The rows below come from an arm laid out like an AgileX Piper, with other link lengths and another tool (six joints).
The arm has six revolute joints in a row. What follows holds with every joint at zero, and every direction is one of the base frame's.
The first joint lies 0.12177 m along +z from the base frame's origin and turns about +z.
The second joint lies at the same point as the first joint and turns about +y.
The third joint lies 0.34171 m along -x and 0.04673 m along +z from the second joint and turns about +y.
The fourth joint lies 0.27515 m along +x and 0.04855 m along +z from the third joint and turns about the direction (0.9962, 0, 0.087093).
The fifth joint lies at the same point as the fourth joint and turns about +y.
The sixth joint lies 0.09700 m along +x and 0.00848 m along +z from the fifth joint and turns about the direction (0.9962, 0, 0.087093).
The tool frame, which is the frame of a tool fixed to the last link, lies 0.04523 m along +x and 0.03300 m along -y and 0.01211 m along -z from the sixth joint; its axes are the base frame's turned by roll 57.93, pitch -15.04 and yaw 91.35 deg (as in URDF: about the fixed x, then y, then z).
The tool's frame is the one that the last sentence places.
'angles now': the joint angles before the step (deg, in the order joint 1, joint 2, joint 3, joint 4, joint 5, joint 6). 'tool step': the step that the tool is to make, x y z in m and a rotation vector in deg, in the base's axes. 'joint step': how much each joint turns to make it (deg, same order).
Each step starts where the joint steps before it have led.
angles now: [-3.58, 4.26, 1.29, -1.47, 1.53, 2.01]
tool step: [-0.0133, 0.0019, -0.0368, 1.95, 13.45, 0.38]
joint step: [0.52, -2.91, 0.15, 1.48, 16.31, -0.30]
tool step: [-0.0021, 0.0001, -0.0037, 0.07, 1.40, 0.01]
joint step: [0.03, -0.47, 0.00, -0.05, 1.88, 0.05]
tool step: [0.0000, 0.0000, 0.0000, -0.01, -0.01, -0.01]
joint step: [-0.03, -0.01, 0.00, 0.05, -0.01, -0.06]
